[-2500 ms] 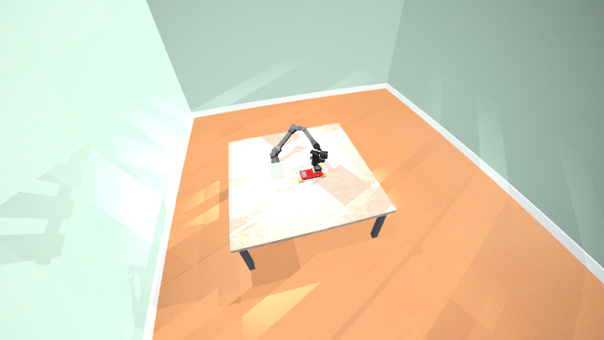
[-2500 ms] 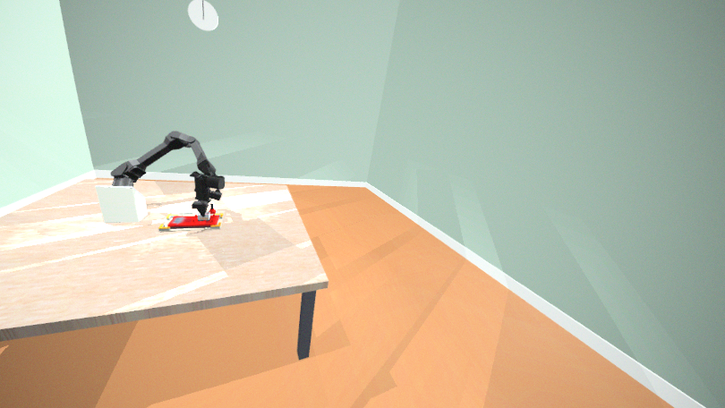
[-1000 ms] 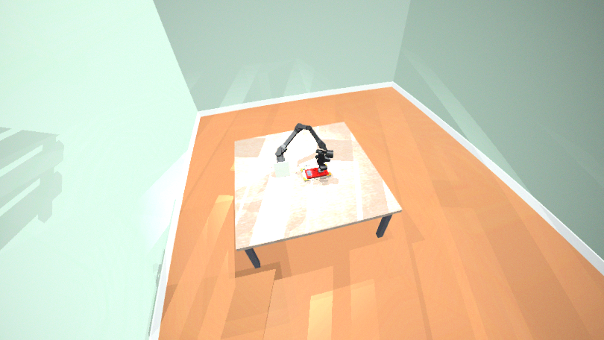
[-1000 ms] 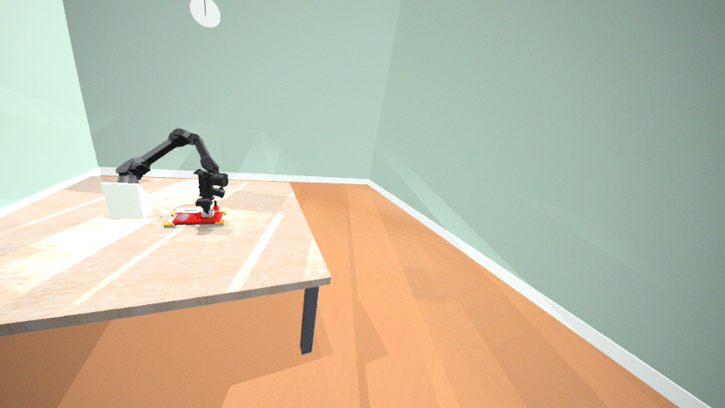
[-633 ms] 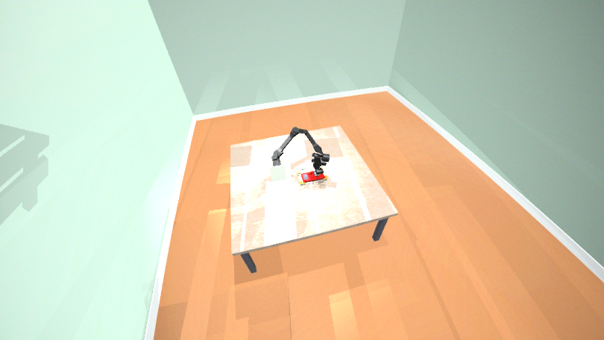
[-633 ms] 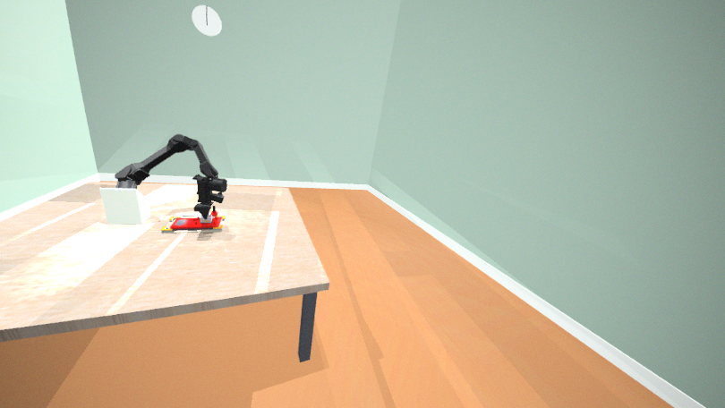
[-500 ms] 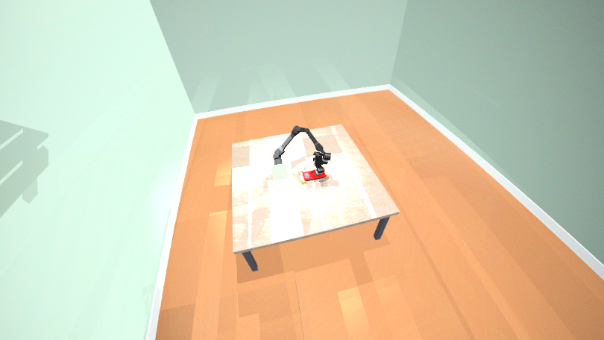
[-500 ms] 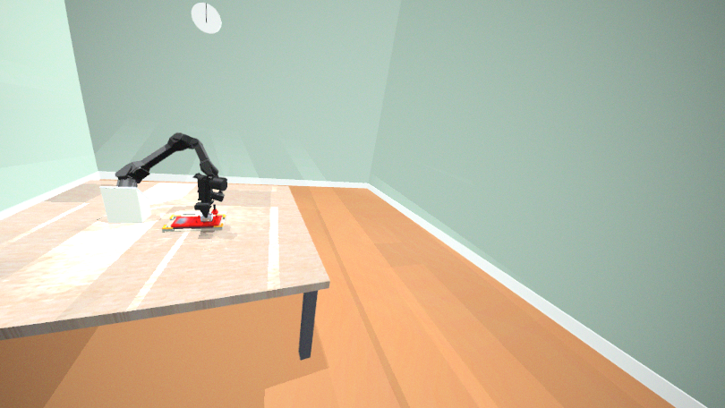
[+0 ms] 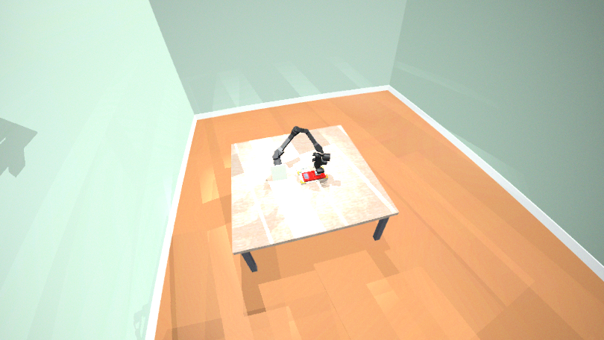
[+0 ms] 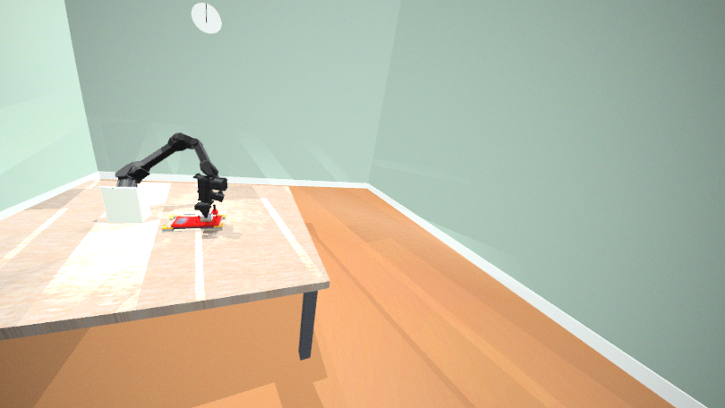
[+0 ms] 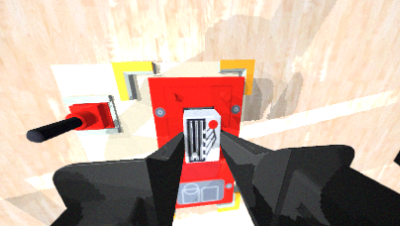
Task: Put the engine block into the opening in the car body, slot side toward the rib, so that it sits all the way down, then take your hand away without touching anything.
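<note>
My gripper tip is now 1 cm above the grey engine block. From my gripper tip the other things lie so: pale base plate: 4 cm behind, 4 cm to the left, 3 cm below.
</note>
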